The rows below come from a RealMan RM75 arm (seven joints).
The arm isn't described. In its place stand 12 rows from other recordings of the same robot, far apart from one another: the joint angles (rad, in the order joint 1, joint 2, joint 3, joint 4, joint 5, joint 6, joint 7), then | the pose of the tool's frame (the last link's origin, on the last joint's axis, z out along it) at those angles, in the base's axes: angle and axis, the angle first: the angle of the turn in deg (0 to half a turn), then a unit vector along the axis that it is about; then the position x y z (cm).
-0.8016 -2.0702 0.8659 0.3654 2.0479 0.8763 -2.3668 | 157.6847, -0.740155, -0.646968, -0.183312, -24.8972, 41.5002, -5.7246
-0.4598 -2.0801 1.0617 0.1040 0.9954 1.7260 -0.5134 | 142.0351, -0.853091, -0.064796, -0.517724, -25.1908, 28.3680, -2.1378
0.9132 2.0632 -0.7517 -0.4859 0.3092 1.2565 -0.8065 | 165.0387, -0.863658, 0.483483, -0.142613, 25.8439, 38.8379, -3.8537
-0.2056 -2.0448 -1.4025 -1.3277 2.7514 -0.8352 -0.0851 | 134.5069, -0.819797, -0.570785, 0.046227, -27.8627, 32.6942, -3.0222
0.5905 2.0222 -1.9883 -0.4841 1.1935 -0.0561 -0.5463 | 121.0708, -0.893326, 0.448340, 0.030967, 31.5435, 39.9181, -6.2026
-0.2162 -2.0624 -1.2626 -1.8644 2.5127 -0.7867 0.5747 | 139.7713, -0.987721, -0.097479, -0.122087, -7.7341, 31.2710, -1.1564
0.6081 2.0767 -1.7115 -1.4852 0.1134 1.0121 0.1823 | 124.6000, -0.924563, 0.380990, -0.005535, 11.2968, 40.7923, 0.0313
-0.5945 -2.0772 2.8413 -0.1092 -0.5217 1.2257 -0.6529 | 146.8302, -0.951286, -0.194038, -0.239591, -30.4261, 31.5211, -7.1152
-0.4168 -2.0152 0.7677 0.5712 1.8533 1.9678 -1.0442 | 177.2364, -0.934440, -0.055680, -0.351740, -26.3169, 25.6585, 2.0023
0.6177 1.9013 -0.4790 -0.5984 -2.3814 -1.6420 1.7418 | 168.3000, -0.910979, 0.392672, 0.126199, 30.6089, 34.0197, 6.3949
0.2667 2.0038 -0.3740 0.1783 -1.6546 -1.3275 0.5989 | 136.1672, -0.846570, 0.406293, 0.343867, 36.3036, 21.2781, -5.9673
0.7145 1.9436 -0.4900 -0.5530 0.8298 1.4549 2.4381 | 157.0638, -0.667947, -0.738349, -0.093207, 27.4376, 38.4229, 4.2595
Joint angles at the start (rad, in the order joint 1, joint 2, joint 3, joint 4, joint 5, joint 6, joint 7): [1.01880, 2.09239, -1.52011, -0.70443, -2.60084, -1.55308, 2.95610]
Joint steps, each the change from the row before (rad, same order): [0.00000, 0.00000, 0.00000, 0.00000, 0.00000, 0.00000, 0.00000]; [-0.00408, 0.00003, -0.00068, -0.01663, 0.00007, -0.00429, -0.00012]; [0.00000, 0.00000, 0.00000, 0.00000, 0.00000, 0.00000, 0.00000]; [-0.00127, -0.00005, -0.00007, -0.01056, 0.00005, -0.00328, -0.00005]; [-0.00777, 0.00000, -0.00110, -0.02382, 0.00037, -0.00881, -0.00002]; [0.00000, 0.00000, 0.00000, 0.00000, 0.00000, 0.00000, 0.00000]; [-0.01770, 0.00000, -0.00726, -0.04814, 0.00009, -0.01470, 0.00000]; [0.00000, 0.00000, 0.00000, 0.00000, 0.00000, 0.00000, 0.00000]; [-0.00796, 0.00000, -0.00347, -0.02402, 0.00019, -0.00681, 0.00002]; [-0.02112, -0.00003, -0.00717, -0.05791, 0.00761, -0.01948, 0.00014]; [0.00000, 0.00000, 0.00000, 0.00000, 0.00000, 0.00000, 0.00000]
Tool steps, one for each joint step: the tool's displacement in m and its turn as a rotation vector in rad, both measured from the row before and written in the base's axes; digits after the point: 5 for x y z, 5 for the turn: [0.00000, 0.00000, 0.00000, 0.00000, 0.00000, 0.00000]; [-0.00207, 0.00034, 0.00071, 0.00146, 0.00458, 0.00833]; [0.00000, 0.00000, 0.00000, 0.00000, 0.00000, 0.00000]; [-0.00178, 0.00038, 0.00053, 0.00077, 0.00291, 0.00611]; [-0.00219, -0.00028, 0.00120, 0.00019, 0.00555, 0.00843]; [0.00000, 0.00000, 0.00000, 0.00000, 0.00000, 0.00000]; [-0.00349, -0.00094, 0.00217, 0.00055, 0.00793, 0.01954]; [0.00000, 0.00000, 0.00000, 0.00000, 0.00000, 0.00000]; [-0.00210, -0.00036, 0.00109, 0.00071, 0.00433, 0.01080]; [-0.00502, -0.00220, 0.00241, -0.00198, 0.01625, 0.01978]; [0.00000, 0.00000, 0.00000, 0.00000, 0.00000, 0.00000]
